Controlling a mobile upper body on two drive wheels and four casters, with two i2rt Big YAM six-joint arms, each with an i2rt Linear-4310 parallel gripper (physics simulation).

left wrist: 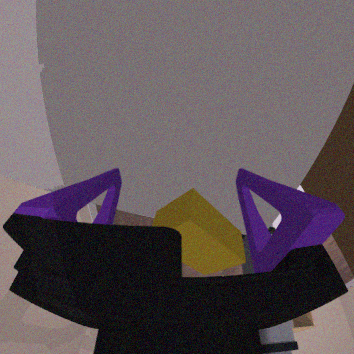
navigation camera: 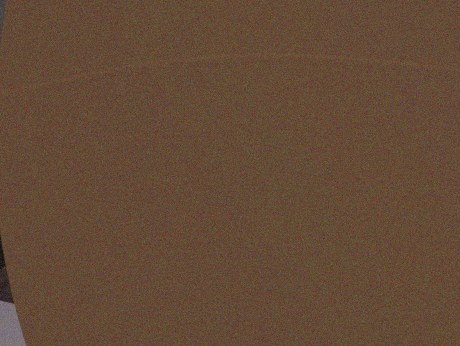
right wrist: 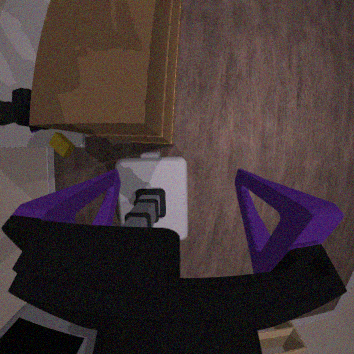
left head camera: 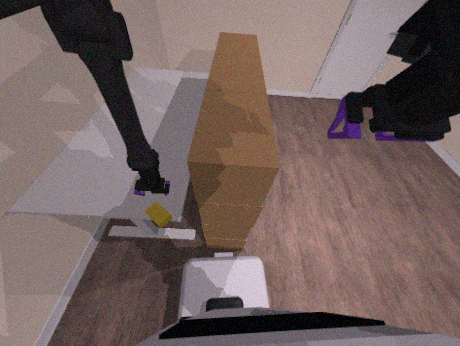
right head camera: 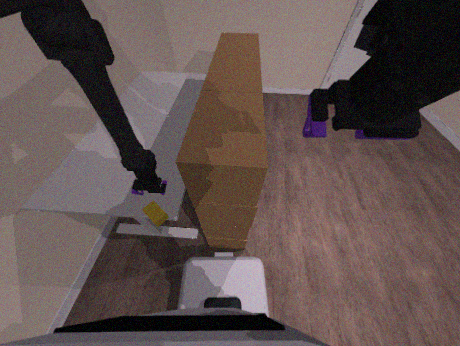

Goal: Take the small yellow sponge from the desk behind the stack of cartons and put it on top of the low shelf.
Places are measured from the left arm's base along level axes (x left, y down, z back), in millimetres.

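Pixels of known places: left gripper, fingertip midpoint: (left wrist: 178,174) (left head camera: 155,194) (right head camera: 153,194); right gripper, fingertip midpoint: (right wrist: 177,175) (left head camera: 352,136) (right head camera: 329,134).
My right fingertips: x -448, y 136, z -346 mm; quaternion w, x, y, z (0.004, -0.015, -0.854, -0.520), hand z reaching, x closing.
Behind a point stands the place of what it marks.
The small yellow sponge (left head camera: 158,214) {x 73, y 645, z -408 mm} (right head camera: 155,213) {x 71, y 645, z -407 mm} (left wrist: 205,245) {x 76, y 645, z -435 mm} (right wrist: 61,145) {x 62, y 645, z -410 mm} lies at the near edge of the grey desk (left head camera: 172,125) {x 131, y 690, z -1082 mm} (right head camera: 172,125) {x 145, y 690, z -1093 mm} (left wrist: 175,90) {x 123, y 690, z -569 mm}, left of the carton stack (left head camera: 235,135) {x -250, y 330, z -568 mm} (right head camera: 225,135) {x -248, y 330, z -568 mm} (right wrist: 100,75) {x -290, y 330, z -528 mm} (navigation camera: 230,175) {x -230, y 1188, z -427 mm}. My left gripper (left head camera: 153,190) {x 112, y 655, z -512 mm} (right head camera: 150,190) {x 112, y 655, z -512 mm} (left wrist: 178,174) {x 112, y 655, z -512 mm} is open and empty, just beyond the sponge in the head views. In the left wrist view the sponge shows between the finger bases, partly hidden by the gripper body. My right gripper (left head camera: 372,135) (right head camera: 345,134) (right wrist: 177,175) {x -448, y 136, z -346 mm} is open and empty, right of the cartons. I cannot make out the low shelf.
The tall cartons fill most of the navigation view and stand close in front of my white base (left head camera: 225,280) {x -233, y 1150, z -188 mm} (right head camera: 225,280) {x -239, y 1150, z -187 mm} (right wrist: 175,200) {x -405, y 1150, z -11 mm}. A white bar (left head camera: 180,233) (right head camera: 183,232) shows below the desk's near edge. A white door (left head camera: 350,45) {x -2006, y 646, z -2825 mm} stands at the back right.
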